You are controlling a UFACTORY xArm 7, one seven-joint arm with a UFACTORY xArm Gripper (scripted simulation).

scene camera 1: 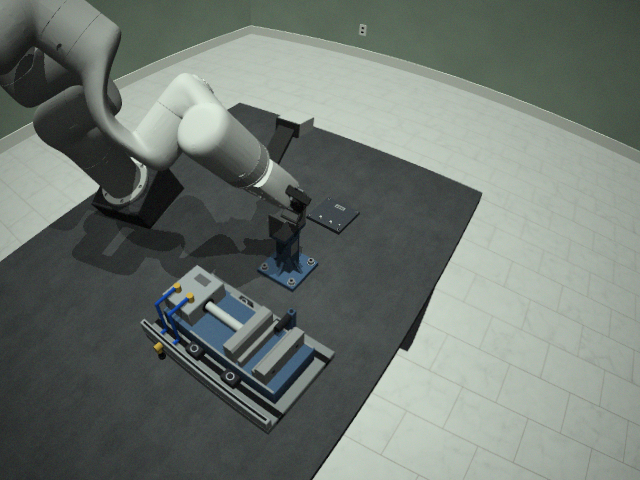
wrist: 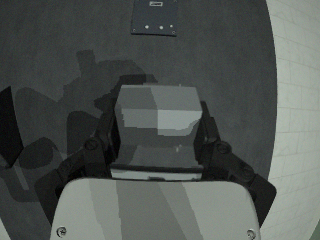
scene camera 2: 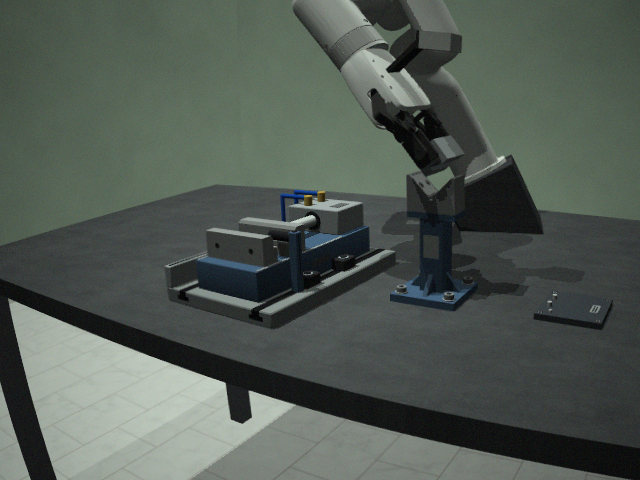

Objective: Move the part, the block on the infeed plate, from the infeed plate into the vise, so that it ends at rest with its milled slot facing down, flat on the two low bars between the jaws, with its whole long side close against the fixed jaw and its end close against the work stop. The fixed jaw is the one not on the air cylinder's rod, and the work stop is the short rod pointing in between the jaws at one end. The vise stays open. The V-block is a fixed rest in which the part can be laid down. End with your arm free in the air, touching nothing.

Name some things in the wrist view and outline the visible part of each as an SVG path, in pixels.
My gripper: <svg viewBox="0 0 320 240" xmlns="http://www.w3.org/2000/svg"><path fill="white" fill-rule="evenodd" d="M34 185L37 197L52 227L50 240L261 240L260 228L277 194L274 185L259 174L255 174L249 164L232 153L229 143L221 141L215 119L210 117L205 101L200 101L202 115L193 142L195 160L198 161L198 165L202 164L204 167L200 180L111 178L112 174L109 165L115 162L115 159L118 159L121 143L114 110L117 98L111 98L106 114L101 114L94 137L86 139L81 150L62 161L58 169L50 171L38 179Z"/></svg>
A part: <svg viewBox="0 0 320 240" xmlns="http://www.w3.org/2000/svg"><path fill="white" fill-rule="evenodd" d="M121 86L114 108L121 144L193 146L202 115L196 87L160 85Z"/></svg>
